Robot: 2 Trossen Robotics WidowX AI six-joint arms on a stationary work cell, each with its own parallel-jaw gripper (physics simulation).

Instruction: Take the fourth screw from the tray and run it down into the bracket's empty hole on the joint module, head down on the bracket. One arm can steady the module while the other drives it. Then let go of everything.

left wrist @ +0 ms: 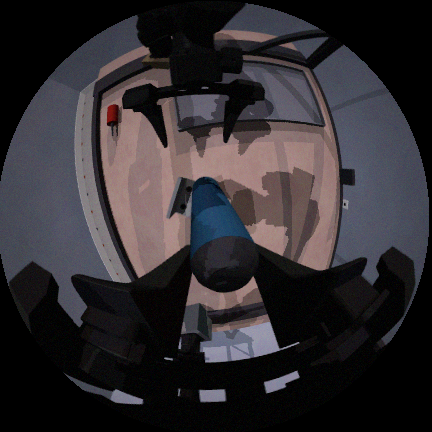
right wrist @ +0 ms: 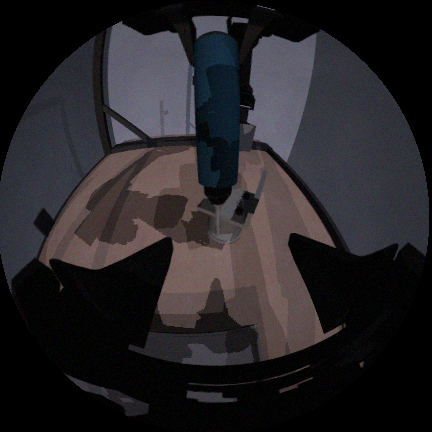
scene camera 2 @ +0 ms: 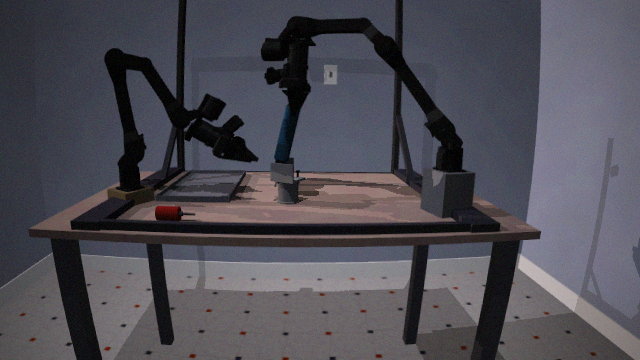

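Where they show: left gripper, fingertip midpoint: (left wrist: 220,249) (right wrist: 215,64) (scene camera 2: 294,116); right gripper, fingertip midpoint: (left wrist: 195,143) (right wrist: 232,241) (scene camera 2: 254,160); left arm's base, origin of the base link: (left wrist: 191,336) (scene camera 2: 449,170); right arm's base, origin of the base link: (left wrist: 163,50) (scene camera 2: 130,188).
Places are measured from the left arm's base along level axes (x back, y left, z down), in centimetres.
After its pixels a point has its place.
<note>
My left gripper (scene camera 2: 298,100) (left wrist: 220,249) @[z -12.1, x -35.0, y -25.0 cm] (right wrist: 215,64) @[z -12.1, x -35.0, y -25.0 cm] is shut on the blue driver (scene camera 2: 286,132) @[z -7.8, x -37.7, y -23.3 cm] (left wrist: 220,220) @[z -13.5, x -37.5, y -26.0 cm] (right wrist: 217,115) @[z -6.7, x -39.1, y -25.9 cm], which stands nearly upright, slightly tilted. Its thin pale bit (right wrist: 217,220) @[z 5.1, x -40.1, y -25.0 cm] reaches down at the grey joint module (scene camera 2: 288,194) @[z 8.6, x -38.0, y -19.1 cm] (right wrist: 225,236) @[z 9.7, x -40.0, y -23.1 cm]. The angled grey bracket (scene camera 2: 282,171) @[z 2.3, x -39.7, y -19.3 cm] (left wrist: 176,197) @[z 1.7, x -39.5, y -19.9 cm] is on the module; two dark round spots show on it in the left wrist view. The fourth screw cannot be made out, and the driver hides part of the bracket. My right gripper (scene camera 2: 256,159) @[z 0.3, x -45.8, y -26.7 cm] (left wrist: 195,143) @[z 0.3, x -45.8, y -26.7 cm] (right wrist: 232,241) @[z 0.3, x -45.8, y -26.7 cm] is open and empty, above and left of the module in the scene view.
The grey tray (scene camera 2: 195,199) @[z 10.6, x -63.0, y -27.1 cm] (left wrist: 300,123) @[z 10.4, x -45.0, y -55.5 cm] (right wrist: 167,344) @[z 10.9, x -52.3, y -35.7 cm] lies at the back left of the table (scene camera 2: 240,212) @[z 11.3, x -52.0, y -13.9 cm]. A red cylinder with thin prongs (scene camera 2: 168,213) @[z 9.1, x -69.9, y -8.9 cm] (left wrist: 112,115) @[z 8.3, x -68.5, y -11.3 cm] lies near the front left edge. Dark frame bars (scene camera 2: 300,228) @[z 9.8, x -42.2, y 6.2 cm] run along the table's edges.
</note>
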